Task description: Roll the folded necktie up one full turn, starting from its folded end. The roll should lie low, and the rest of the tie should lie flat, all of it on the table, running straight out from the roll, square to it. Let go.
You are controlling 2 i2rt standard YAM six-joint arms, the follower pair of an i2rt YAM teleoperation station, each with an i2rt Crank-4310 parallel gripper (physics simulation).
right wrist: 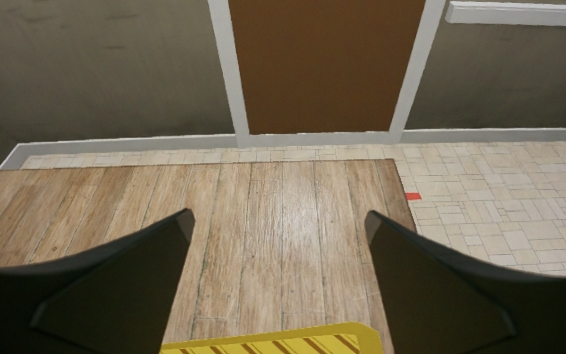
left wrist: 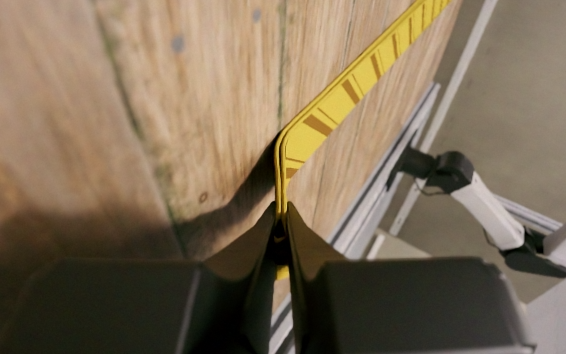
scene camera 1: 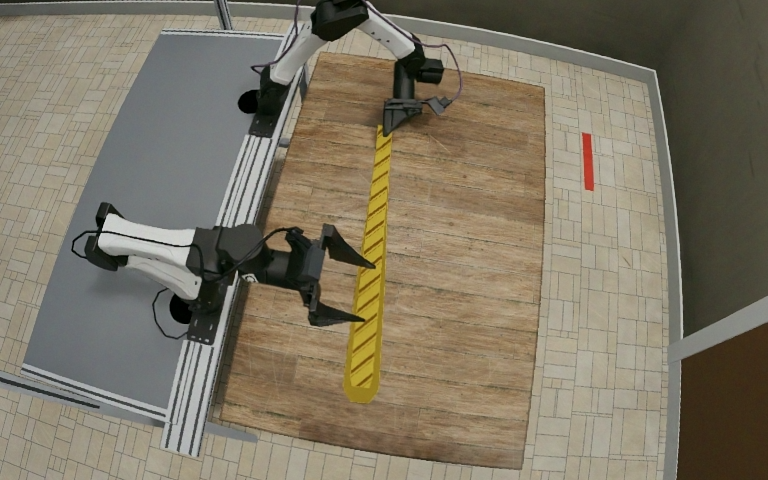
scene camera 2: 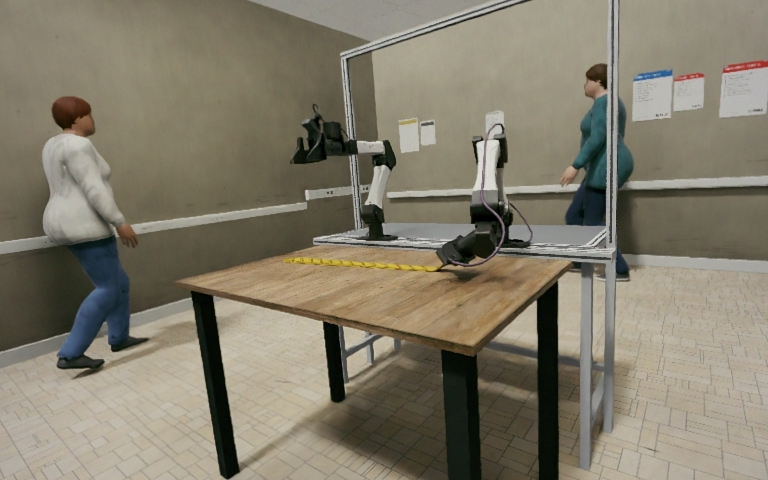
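The folded yellow necktie (scene camera 1: 374, 240) (scene camera 2: 362, 263) (left wrist: 350, 93) (right wrist: 295, 345) with brown stripes lies long and straight on the wooden table (scene camera 1: 464, 254) (scene camera 2: 368, 300) (left wrist: 200, 100). My left gripper (scene camera 1: 386, 134) (scene camera 2: 440, 267) (left wrist: 281, 206) is shut on its narrow folded end, close to the table top. In the left wrist view the layers are pressed together between the fingertips and bend just ahead of them; the very end is partly hidden by the fingers. No roll shows. My right gripper (scene camera 1: 368, 293) (right wrist: 279, 214) is open and empty, high above the tie's wider part.
The grey bench (scene camera 1: 164, 130) carries both arm bases along the table's left side in scene camera 1. The wide rounded end of the tie points toward the table's lower edge there. Two people stand beyond the table in scene camera 2.
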